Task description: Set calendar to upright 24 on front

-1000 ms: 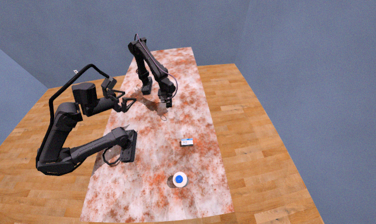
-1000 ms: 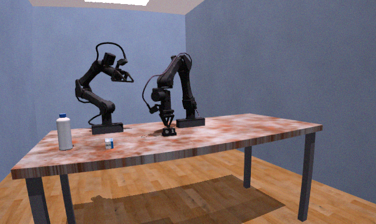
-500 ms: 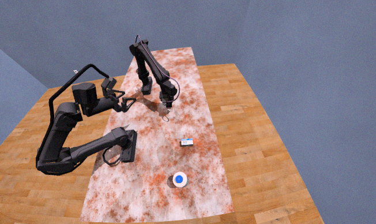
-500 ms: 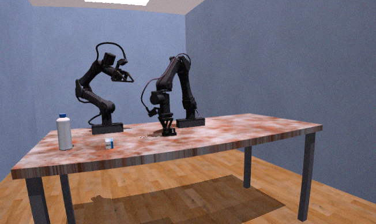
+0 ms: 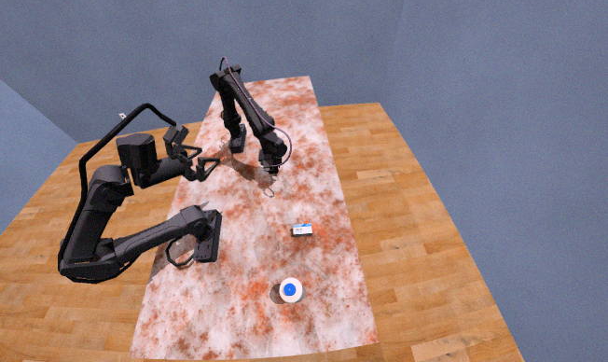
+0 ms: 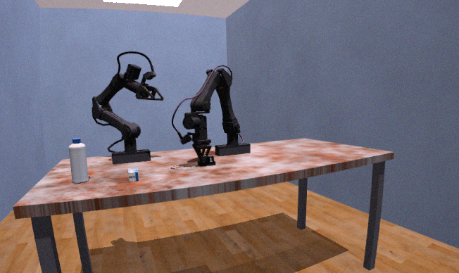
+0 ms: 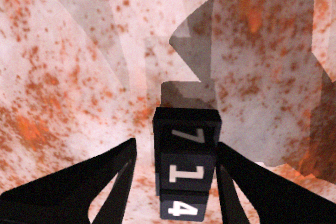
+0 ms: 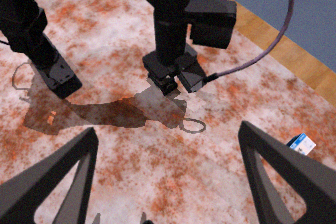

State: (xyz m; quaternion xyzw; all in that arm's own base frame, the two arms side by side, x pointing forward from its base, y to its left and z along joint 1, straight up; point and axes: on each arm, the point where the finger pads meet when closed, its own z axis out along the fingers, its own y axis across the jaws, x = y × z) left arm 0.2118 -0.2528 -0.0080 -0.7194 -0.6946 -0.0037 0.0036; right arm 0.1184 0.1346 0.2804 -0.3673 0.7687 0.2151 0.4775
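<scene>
The black tray lies 1 cm behind my left hand, 2 cm to the left of it and 2 cm below it. Round my left hand: white box (14 cm ahead, 31 cm to the right, 2 cm below); white bottle (11 cm ahead, 53 cm to the right, 5 cm above).
</scene>
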